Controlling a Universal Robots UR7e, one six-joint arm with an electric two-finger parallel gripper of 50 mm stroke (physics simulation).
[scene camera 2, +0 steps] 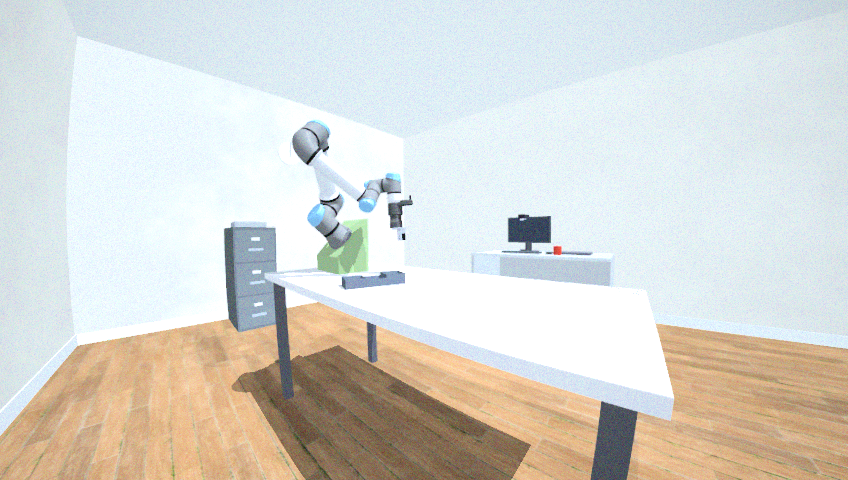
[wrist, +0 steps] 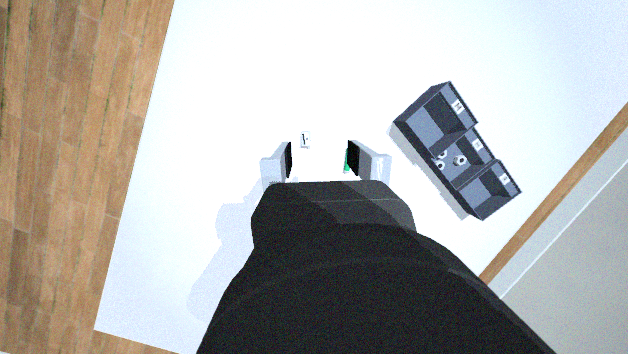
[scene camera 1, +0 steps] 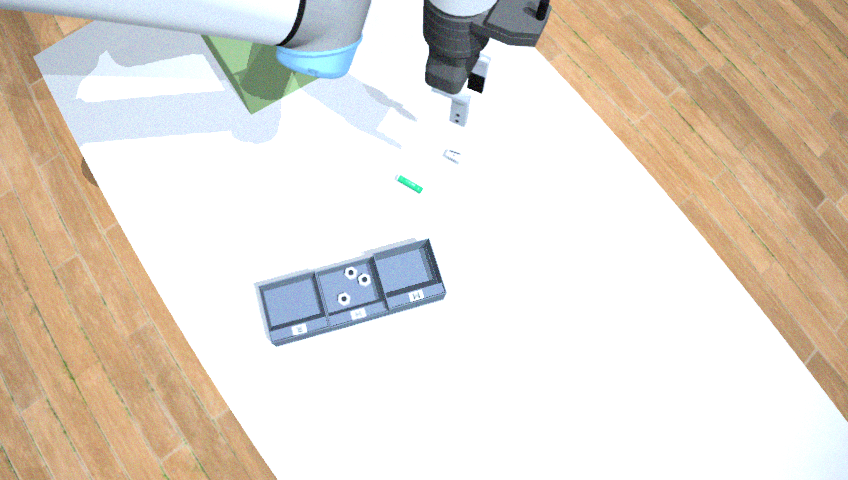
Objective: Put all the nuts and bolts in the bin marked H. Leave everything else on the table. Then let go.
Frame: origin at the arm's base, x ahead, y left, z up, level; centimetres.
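Where they show: gripper, fingertip midpoint: (scene camera 2: 402, 240) (wrist: 319, 153) (scene camera 1: 466, 105); arm's base at its link origin: (scene camera 2: 342, 239).
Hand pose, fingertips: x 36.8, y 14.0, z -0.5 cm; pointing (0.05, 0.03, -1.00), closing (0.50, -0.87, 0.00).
Note:
Things, the pixels of their top centre, and the offset from my fingertips. "*": a spot on its surface instead.
- green cylinder at its top centre: (scene camera 1: 409, 182) (wrist: 348, 161) dy -7.5, dx -0.6, dz -16.9 cm
- small silvery sharpener-like piece at its top centre: (scene camera 1: 454, 154) (wrist: 306, 138) dy +1.1, dx -0.7, dz -16.8 cm
- compartments marked M at a spot on its surface: (scene camera 1: 407, 267) * dy -15.4, dx +10.4, dz -17.3 cm
- R at a spot on its surface: (scene camera 1: 291, 302) * dy -32.3, dx +5.5, dz -17.3 cm
Three silvery hex nuts (scene camera 1: 346, 274) (scene camera 1: 368, 281) (scene camera 1: 339, 297) (wrist: 456, 160) lie in the middle compartment, marked H (scene camera 1: 371, 309) (wrist: 477, 145), of a dark blue-grey three-part bin. No bolt shows in these views. My gripper (scene camera 1: 468, 98) (scene camera 2: 401, 233) (wrist: 319, 153) is open and empty, high above the table, away from the bin. A green cylinder (scene camera 1: 409, 184) (wrist: 346, 162) with a pale end lies on the table, partly hidden by a finger in the wrist view. A small silvery sharpener-like piece (scene camera 1: 452, 156) (wrist: 305, 139) lies beyond it.
The compartments marked M (scene camera 1: 407, 267) (wrist: 457, 106) and R (scene camera 1: 291, 302) (wrist: 505, 178) are empty. A green block (scene camera 1: 250, 102) (scene camera 2: 360, 231) stands by the arm's base. The white table's edges (scene camera 2: 452, 339) border wooden floor. A filing cabinet (scene camera 2: 255, 285) and a desk stand apart.

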